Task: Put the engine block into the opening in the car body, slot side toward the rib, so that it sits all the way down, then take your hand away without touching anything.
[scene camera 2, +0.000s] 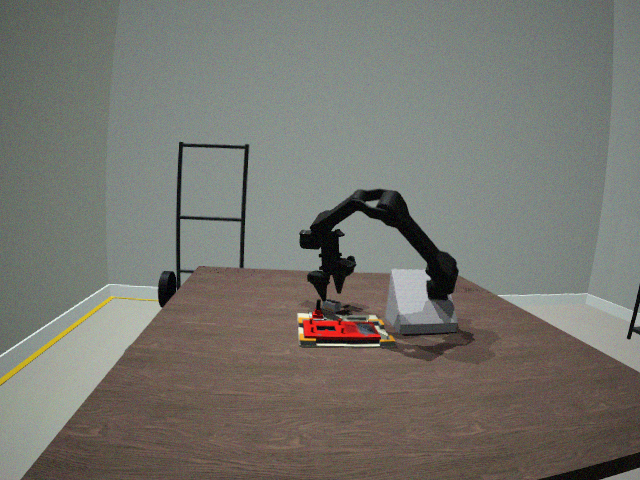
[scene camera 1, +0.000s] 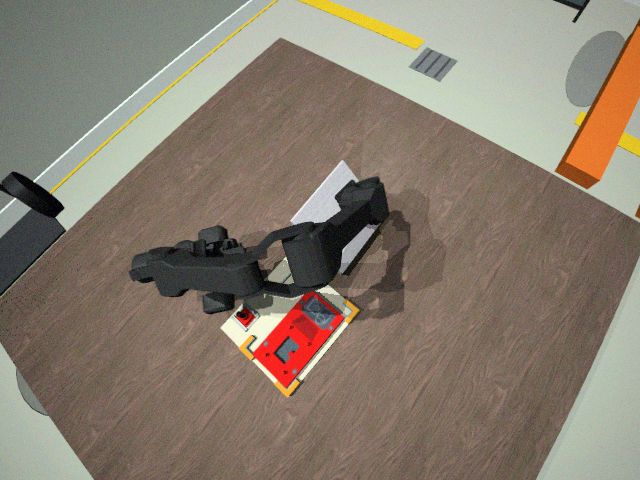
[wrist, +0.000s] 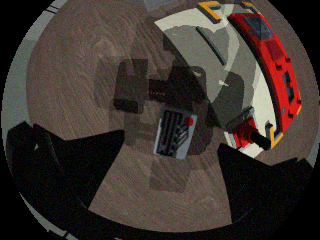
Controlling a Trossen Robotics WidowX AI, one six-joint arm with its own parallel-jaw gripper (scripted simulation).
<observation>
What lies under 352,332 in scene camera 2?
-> A red car body.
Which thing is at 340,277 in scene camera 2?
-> My gripper.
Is my gripper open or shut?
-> Open.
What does my gripper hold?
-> Nothing.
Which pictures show my gripper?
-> Scene camera 2, scene camera 1 and the wrist view: all of them.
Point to a red car body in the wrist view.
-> At 272,58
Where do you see a red car body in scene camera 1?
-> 294,341
</observation>
